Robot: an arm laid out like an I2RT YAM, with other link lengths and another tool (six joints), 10 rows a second.
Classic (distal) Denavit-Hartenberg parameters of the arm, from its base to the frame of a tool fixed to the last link. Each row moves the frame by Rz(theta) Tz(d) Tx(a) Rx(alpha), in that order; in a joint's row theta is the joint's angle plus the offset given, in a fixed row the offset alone. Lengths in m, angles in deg.
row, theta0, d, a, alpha
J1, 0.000, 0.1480, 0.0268, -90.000
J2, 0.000, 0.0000, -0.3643, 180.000
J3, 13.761, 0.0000, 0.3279, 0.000
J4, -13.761, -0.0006, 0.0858, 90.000
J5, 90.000, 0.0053, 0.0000, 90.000
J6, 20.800, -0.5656, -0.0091, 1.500
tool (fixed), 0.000, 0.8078, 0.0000, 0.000
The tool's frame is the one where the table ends.
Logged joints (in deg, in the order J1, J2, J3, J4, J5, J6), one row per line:
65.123 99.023 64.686 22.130 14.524 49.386
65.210 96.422 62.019 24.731 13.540 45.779
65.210 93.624 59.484 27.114 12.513 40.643
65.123 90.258 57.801 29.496 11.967 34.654
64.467 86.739 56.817 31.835 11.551 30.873
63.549 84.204 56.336 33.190 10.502 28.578
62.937 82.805 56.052 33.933 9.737 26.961
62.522 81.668 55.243 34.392 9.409 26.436
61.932 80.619 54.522 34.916 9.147 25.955
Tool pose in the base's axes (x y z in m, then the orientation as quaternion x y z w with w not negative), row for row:
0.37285 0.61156 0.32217 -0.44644 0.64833 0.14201 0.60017
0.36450 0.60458 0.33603 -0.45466 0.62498 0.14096 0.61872
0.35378 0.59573 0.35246 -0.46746 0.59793 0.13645 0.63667
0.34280 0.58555 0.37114 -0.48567 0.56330 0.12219 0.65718
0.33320 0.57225 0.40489 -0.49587 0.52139 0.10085 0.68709
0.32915 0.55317 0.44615 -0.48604 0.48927 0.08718 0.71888
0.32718 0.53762 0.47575 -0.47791 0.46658 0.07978 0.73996
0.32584 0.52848 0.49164 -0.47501 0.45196 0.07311 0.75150
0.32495 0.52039 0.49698 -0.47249 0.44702 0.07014 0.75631
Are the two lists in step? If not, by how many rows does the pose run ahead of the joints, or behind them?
The pose runs 1 row behind the joints: the pose in row i belongs to the joints in row i - 1.
